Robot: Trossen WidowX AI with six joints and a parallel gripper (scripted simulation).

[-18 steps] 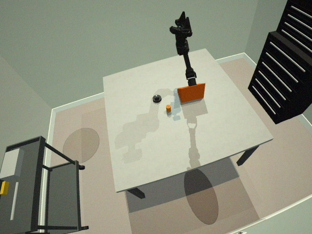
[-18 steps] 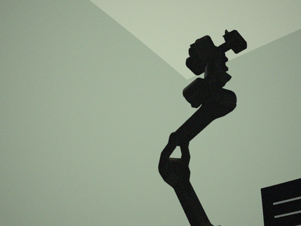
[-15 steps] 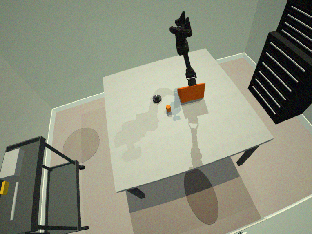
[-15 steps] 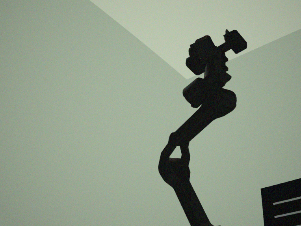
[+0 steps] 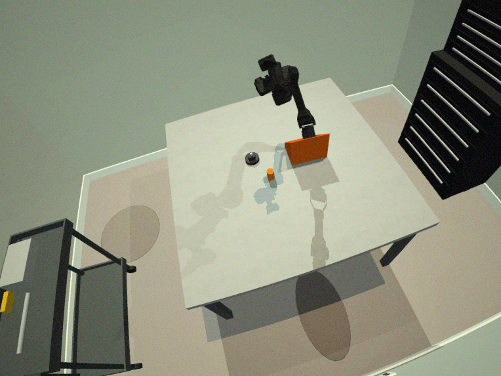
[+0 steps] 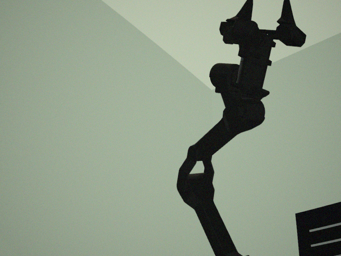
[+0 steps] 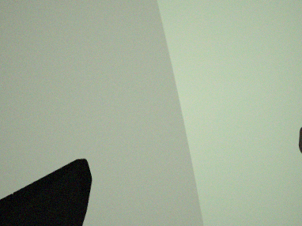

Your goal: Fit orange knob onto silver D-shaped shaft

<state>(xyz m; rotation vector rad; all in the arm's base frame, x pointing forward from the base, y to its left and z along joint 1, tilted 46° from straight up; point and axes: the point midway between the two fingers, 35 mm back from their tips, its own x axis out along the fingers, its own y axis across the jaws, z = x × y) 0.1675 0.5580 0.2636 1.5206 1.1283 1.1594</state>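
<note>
Now: gripper tip 4 cm short of the orange knob, 10 cm to the left of it and 69 cm above it. Round my gripper tip: round black pedestal (13 cm ahead, 25 cm to the right, 71 cm below).
</note>
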